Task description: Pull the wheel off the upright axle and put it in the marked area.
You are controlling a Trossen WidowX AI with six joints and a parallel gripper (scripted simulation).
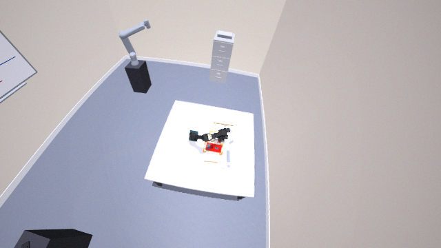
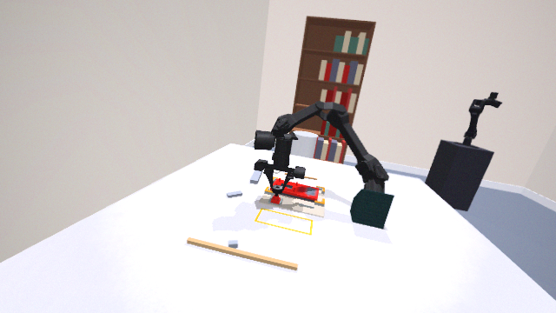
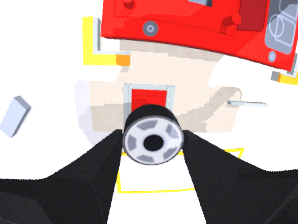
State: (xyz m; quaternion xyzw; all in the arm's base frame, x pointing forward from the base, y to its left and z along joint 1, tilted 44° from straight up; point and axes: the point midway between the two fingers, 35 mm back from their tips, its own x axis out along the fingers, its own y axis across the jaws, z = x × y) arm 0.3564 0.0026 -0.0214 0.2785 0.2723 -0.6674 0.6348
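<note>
Now: gripper tip 2 cm above the black axle. The rest, counted from my gripper tip: wooden strip 4 cm ahead, 30 cm to the left, 5 cm below; wheel right at my gripper tip.
</note>
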